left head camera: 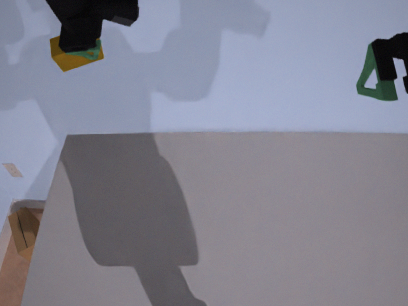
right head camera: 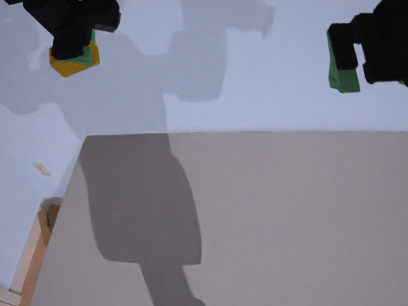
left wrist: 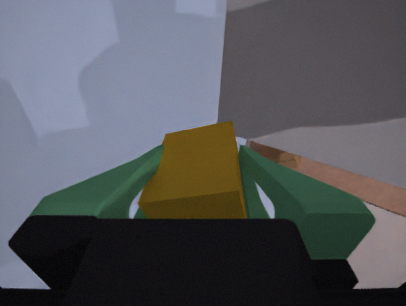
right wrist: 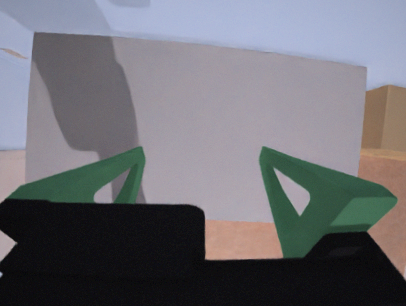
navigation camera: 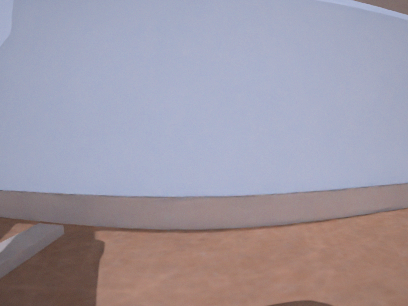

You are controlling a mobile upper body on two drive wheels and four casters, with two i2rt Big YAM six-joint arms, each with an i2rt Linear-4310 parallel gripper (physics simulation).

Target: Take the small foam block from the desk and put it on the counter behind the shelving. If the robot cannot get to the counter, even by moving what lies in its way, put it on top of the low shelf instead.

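Frame: origin at the left arm's base, x ahead, y left, z up, level; metres.
Where they show: left gripper, between the fingertips: [left head camera: 95,48] [right head camera: 91,54] [left wrist: 202,153]; right gripper, between the fingertips: [left head camera: 385,88] [right head camera: 365,80] [right wrist: 202,153].
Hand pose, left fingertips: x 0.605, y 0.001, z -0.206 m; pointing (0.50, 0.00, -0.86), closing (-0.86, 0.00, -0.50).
After its pixels a point has its place.
The small foam block, a yellow-brown box shape [left head camera: 65,61] @[x 0.564, y 0.054, z -0.205 m] [right head camera: 65,69] @[x 0.567, y 0.053, z -0.211 m] [left wrist: 200,167] @[x 0.592, y -0.011, z -0.181 m], is between the green fingers of my left gripper [left wrist: 202,153] @[x 0.605, y 0.001, z -0.206 m]. The left gripper is shut on it and holds it up, against the pale blue wall in both head views. The grey desk [left head camera: 280,215] @[x 0.457, y -0.461, z -0.690 m] [right head camera: 300,215] @[x 0.463, y -0.496, z -0.690 m] [left wrist: 320,65] @[x 0.567, y 0.035, z -0.690 m] [right wrist: 225,110] @[x 0.528, y -0.567, z -0.690 m] fills the lower part of the head views. My right gripper [right wrist: 202,153] @[x 0.361, y -0.452, z -0.122 m] is open and empty, at the right of both head views. The black wrist hides part of the block. The counter and the shelving cannot be made out.
The pale blue wall [left head camera: 300,60] @[x 0.841, y -0.554, z -0.389 m] [right head camera: 280,75] @[x 0.845, y -0.463, z -0.466 m] [navigation camera: 200,100] @[x 0.854, y -0.259, z -1.067 m] stands beyond the desk. A brown box [left head camera: 24,232] @[x 0.642, y 0.703, z -1.229 m] [right head camera: 45,225] @[x 0.655, y 0.752, z -1.230 m] is past the desk's left edge. Another brown box [right wrist: 376,120] @[x 0.578, y -1.494, z -0.843 m] stands right of the desk. A pale bar [navigation camera: 35,246] @[x 0.688, y 0.107, z -1.393 m] is low at the left.
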